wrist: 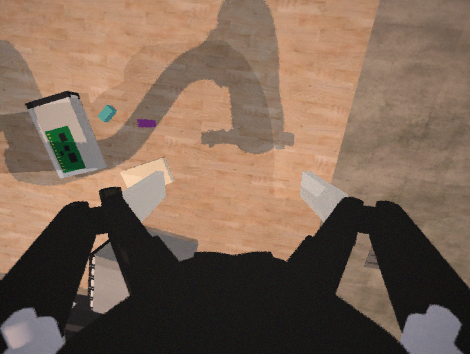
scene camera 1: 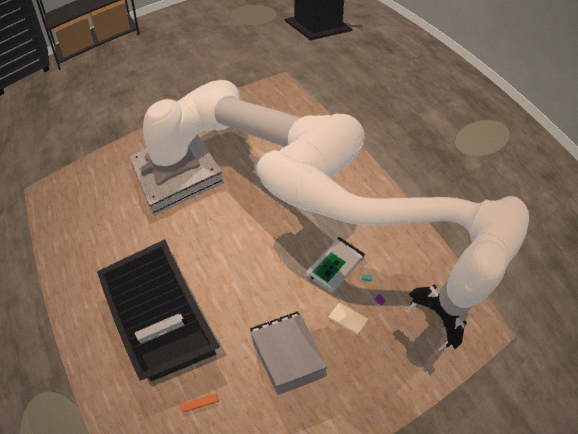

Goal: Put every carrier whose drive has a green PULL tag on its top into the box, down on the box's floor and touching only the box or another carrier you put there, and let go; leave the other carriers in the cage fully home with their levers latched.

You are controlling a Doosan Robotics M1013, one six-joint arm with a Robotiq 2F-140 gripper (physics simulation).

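Frame: origin at the arm's base, x ahead, y left, z up, level; centimetres.
Seen in the pictures: gripper, fingertip midpoint: [wrist: 233, 183] [scene camera 1: 426, 328]; arm's base at its link origin: [scene camera 1: 171, 161].
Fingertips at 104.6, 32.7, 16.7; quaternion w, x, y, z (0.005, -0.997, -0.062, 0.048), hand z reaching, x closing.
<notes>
Pixels of each thing's top centre, then the offset from my fingertips to it, as dx, dy, dz.
- black box at its top centre: [scene camera 1: 151, 307] -49.7, -61.1, -14.1
- carrier at its top centre: [scene camera 1: 159, 325] -41.8, -61.1, -12.1
- grey cage at its top centre: [scene camera 1: 287, 347] [wrist: 131, 295] -18.8, -31.2, -11.4
- green circuit board at its top centre: [wrist: 62, 137] [scene camera 1: 336, 262] -39.8, -1.7, -20.6
- cream block at its top centre: [wrist: 145, 177] [scene camera 1: 348, 317] -21.5, -8.5, -21.8
- teal block at its top centre: [wrist: 104, 113] [scene camera 1: 367, 276] -30.7, +4.5, -21.8
- purple block at its top centre: [wrist: 144, 123] [scene camera 1: 381, 298] -21.5, +3.6, -21.1
- orange bar at its top centre: [scene camera 1: 198, 402] -17.7, -62.0, -21.8
The black box [scene camera 1: 192, 300] stands at the left of the table in the scene view, with ribs across its inside. A light grey, narrow piece that looks like a carrier [scene camera 1: 160, 328] lies inside it; no tag can be made out. The grey cage [scene camera 1: 289, 350] [wrist: 180, 245] stands right of the box, with a row of dark and white fronts along one edge; tags and lever states are too small to tell. A grey unit with a black end and a green circuit board [scene camera 1: 336, 265] [wrist: 66, 135] lies on the table. My gripper [scene camera 1: 427, 327] [wrist: 233, 183] is open and empty, above the table's right part.
A cream block [scene camera 1: 348, 318] [wrist: 145, 171], a teal block [scene camera 1: 367, 277] [wrist: 107, 113] and a purple block [scene camera 1: 380, 299] [wrist: 146, 123] lie between the gripper and the grey unit. An orange bar [scene camera 1: 199, 402] lies near the box. The robot base [scene camera 1: 185, 192] stands behind the box.
</notes>
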